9 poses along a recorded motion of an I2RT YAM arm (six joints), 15 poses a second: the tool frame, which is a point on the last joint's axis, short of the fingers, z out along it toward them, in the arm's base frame.
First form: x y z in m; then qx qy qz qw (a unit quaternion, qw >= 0).
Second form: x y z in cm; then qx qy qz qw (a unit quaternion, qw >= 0). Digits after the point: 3 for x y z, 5 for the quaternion.
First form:
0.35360, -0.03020, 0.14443, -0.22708, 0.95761, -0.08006, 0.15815
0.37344, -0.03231, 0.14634, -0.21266, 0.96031, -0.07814, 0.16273
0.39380, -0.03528, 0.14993, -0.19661, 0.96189, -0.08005, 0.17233
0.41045, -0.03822, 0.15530, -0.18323, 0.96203, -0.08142, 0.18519
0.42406, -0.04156, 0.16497, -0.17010, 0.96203, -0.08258, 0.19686
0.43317, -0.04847, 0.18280, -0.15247, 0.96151, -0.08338, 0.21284
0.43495, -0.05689, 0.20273, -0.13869, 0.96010, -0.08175, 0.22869
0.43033, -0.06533, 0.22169, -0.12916, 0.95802, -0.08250, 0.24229
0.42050, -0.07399, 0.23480, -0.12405, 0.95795, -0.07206, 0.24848
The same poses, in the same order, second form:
35.360, -3.020, 14.443, -0.22708, 0.95761, -0.08006, 0.15815
37.344, -3.231, 14.634, -0.21266, 0.96031, -0.07814, 0.16273
39.380, -3.528, 14.993, -0.19661, 0.96189, -0.08005, 0.17233
41.045, -3.822, 15.530, -0.18323, 0.96203, -0.08142, 0.18519
42.406, -4.156, 16.497, -0.17010, 0.96203, -0.08258, 0.19686
43.317, -4.847, 18.280, -0.15247, 0.96151, -0.08338, 0.21284
43.495, -5.689, 20.273, -0.13869, 0.96010, -0.08175, 0.22869
43.033, -6.533, 22.169, -0.12916, 0.95802, -0.08250, 0.24229
42.050, -7.399, 23.480, -0.12405, 0.95795, -0.07206, 0.24848

